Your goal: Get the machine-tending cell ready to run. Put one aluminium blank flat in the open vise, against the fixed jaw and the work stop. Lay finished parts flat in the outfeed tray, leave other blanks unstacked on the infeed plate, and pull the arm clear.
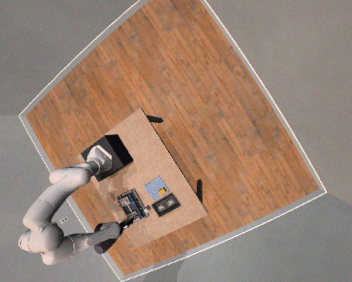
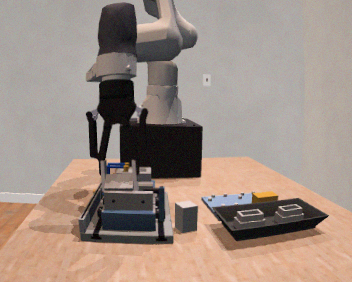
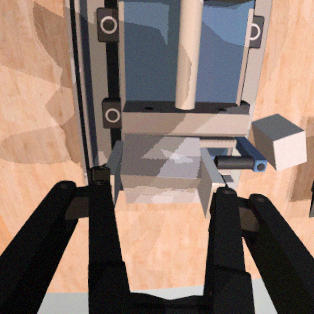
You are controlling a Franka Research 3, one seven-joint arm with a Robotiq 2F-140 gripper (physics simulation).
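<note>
My gripper (image 1: 131, 218) (image 2: 119, 175) (image 3: 159, 158) points down at the vise and is shut on a grey aluminium blank (image 3: 161, 151), with one pad on each side. The blank lies flat beside the vise's grey jaw bar (image 3: 185, 123). Its exact contact with the jaw and work stop cannot be told. The vise (image 2: 129, 220) has a blue body. Another grey block (image 2: 186, 216) (image 3: 285, 142) stands upright on the table, right of the vise. Two finished parts (image 2: 249, 216) (image 2: 289, 213) lie in the black outfeed tray (image 2: 277, 227) (image 1: 167, 212).
The blue studded infeed plate (image 1: 154, 184) (image 2: 220, 200) is behind the tray and has an orange block (image 1: 162, 190) (image 2: 265, 198) at one corner. The dark robot pedestal (image 1: 120, 149) (image 2: 160, 150) stands at the back. A crank handle (image 3: 240, 162) sticks out at the vise's right.
</note>
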